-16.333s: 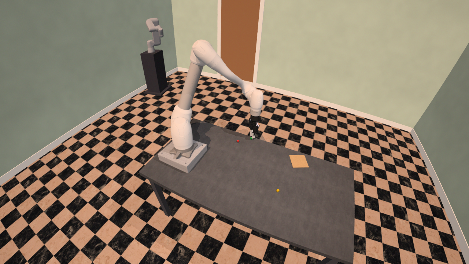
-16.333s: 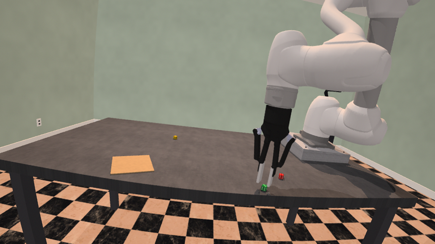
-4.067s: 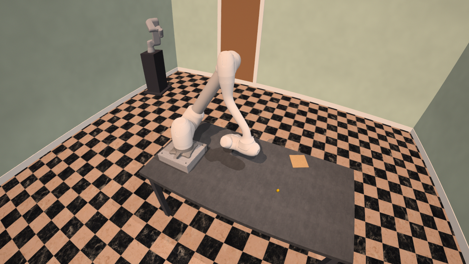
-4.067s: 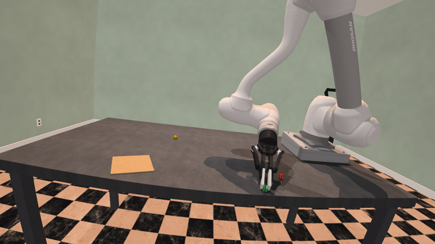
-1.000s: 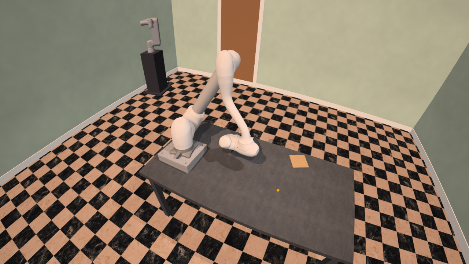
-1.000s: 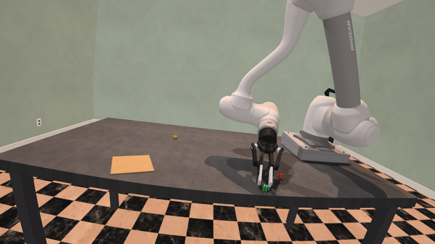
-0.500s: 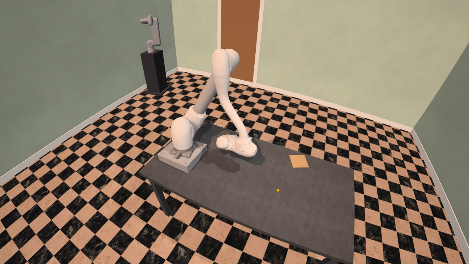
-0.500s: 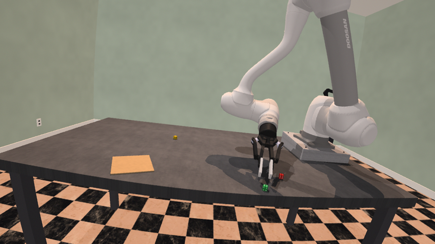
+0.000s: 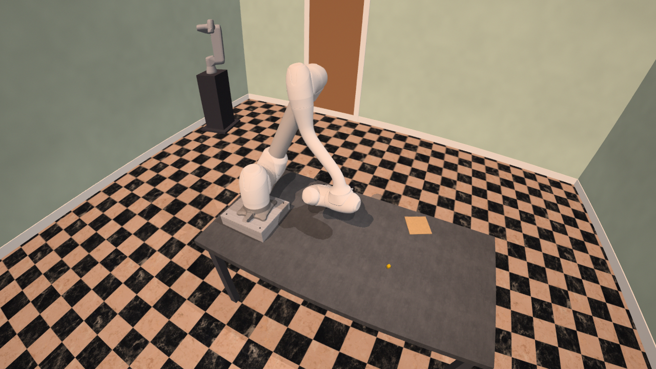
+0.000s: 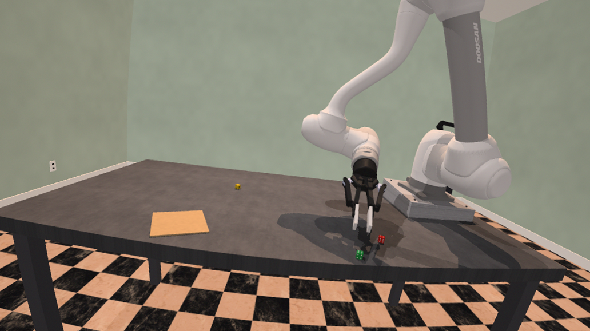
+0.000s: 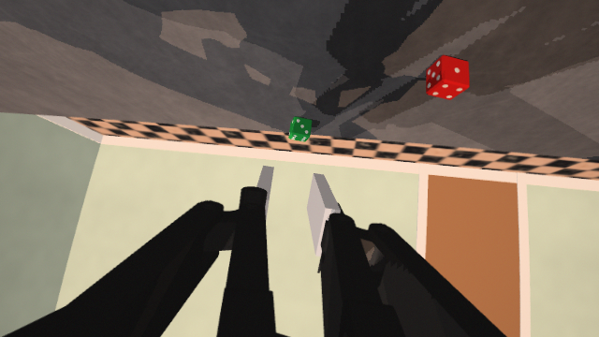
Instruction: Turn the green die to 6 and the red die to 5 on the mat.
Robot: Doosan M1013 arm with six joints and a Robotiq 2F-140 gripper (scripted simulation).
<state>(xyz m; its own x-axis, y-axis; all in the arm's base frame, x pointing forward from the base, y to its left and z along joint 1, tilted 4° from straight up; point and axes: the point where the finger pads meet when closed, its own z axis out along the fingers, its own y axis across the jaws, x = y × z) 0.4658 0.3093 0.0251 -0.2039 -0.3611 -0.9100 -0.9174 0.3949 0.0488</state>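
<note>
My gripper is now 20 mm short of the green die, 60 mm to the right of it and 70 mm above it. Also, from my hand: yellow die (320 mm ahead, 450 mm to the right, 70 mm below); then red die (80 mm behind, 20 mm to the right, 70 mm below); then orange mat (470 mm ahead, 110 mm to the right, 80 mm below).
</note>
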